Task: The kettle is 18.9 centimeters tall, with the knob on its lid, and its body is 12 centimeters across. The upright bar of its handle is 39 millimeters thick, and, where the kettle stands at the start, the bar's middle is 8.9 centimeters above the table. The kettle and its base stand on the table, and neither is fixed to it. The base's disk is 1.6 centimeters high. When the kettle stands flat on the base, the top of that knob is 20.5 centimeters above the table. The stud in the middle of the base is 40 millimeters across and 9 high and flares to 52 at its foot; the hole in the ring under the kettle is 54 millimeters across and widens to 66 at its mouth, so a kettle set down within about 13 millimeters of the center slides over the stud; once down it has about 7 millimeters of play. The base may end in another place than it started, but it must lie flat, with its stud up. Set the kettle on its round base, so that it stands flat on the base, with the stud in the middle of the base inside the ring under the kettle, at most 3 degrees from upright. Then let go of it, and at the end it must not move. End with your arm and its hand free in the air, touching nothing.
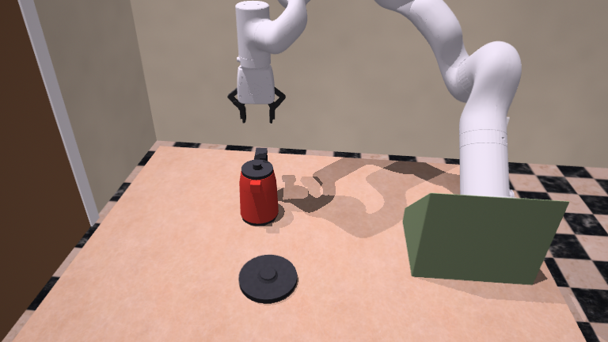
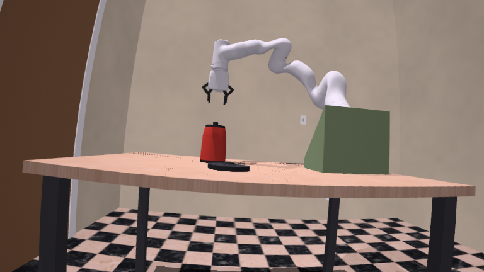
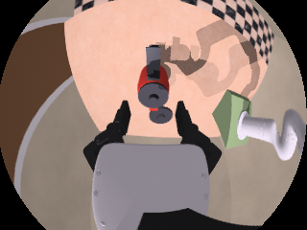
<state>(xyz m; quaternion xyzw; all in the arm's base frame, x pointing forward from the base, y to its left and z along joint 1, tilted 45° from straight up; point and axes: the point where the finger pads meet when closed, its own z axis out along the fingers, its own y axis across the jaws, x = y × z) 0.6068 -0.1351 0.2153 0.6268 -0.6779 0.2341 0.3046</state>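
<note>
My hand is 21 cm above the red kettle and 3 cm to the right of it. Also, from my hand: round kettle base: 33 cm to the left, 29 cm below, 4 cm behind.
</note>
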